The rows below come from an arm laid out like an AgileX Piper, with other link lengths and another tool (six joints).
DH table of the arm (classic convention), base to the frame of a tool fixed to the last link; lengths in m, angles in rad. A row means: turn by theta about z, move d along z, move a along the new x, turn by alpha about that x. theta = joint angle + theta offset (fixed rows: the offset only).
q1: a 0  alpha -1.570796  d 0.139  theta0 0
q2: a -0.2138  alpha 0  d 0  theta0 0.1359
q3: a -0.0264  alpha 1.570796  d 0  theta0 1.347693
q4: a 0  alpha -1.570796  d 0.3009  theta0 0
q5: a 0  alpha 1.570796  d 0  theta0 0
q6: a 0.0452  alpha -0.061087  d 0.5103  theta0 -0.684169
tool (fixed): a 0  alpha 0  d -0.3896  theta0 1.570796
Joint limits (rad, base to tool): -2.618..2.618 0..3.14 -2.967..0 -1.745..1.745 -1.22..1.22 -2.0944..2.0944
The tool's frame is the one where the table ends.
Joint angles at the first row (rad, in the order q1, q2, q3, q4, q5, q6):
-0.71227 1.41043 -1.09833 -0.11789 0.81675 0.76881
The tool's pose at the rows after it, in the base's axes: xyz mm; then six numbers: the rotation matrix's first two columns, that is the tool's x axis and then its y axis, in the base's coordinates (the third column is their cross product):
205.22 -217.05 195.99 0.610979 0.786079 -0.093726 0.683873 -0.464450 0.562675
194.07 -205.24 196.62 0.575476 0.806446 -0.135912 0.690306 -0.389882 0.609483
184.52 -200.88 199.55 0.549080 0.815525 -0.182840 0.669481 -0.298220 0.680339
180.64 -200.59 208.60 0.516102 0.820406 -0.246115 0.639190 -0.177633 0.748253
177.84 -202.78 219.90 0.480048 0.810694 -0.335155 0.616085 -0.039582 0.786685
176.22 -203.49 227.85 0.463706 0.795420 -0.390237 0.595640 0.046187 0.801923
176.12 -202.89 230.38 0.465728 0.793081 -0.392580 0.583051 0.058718 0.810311
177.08 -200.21 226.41 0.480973 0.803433 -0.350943 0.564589 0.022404 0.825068
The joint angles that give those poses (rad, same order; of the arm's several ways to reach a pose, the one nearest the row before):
-0.67115 1.26860 -0.98444 -0.18973 0.77576 0.75826
-0.64848 1.14424 -0.86882 -0.22918 0.71973 0.75022
-0.64566 1.02258 -0.76404 -0.26628 0.62912 0.73379
-0.64341 0.92187 -0.69168 -0.30478 0.52950 0.70261
-0.64337 0.84117 -0.63629 -0.36380 0.43431 0.66794
-0.64338 0.79165 -0.60381 -0.40920 0.37486 0.65783
-0.64340 0.77846 -0.59880 -0.40981 0.36262 0.65760
-0.64338 0.77845 -0.59524 -0.37356 0.36528 0.66718

